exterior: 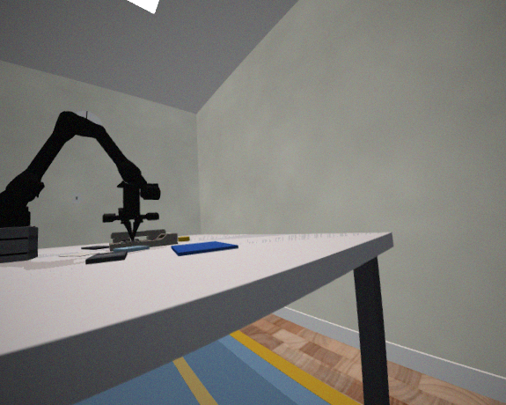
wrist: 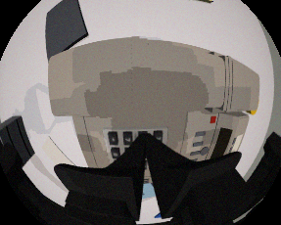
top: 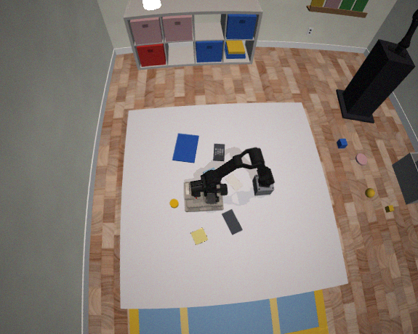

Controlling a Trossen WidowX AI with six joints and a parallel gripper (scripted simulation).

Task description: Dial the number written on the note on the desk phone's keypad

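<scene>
Now: the beige desk phone 40 mm ahead of my hand, 10 mm to the left of it and 40 mm below it. From my hand the other things lie so: dark grey card (140 mm behind, 140 mm to the left, 60 mm below); handset (20 mm ahead, 60 mm to the left, 20 mm below); cream note (140 mm behind, 100 mm to the right, 60 mm below).
</scene>
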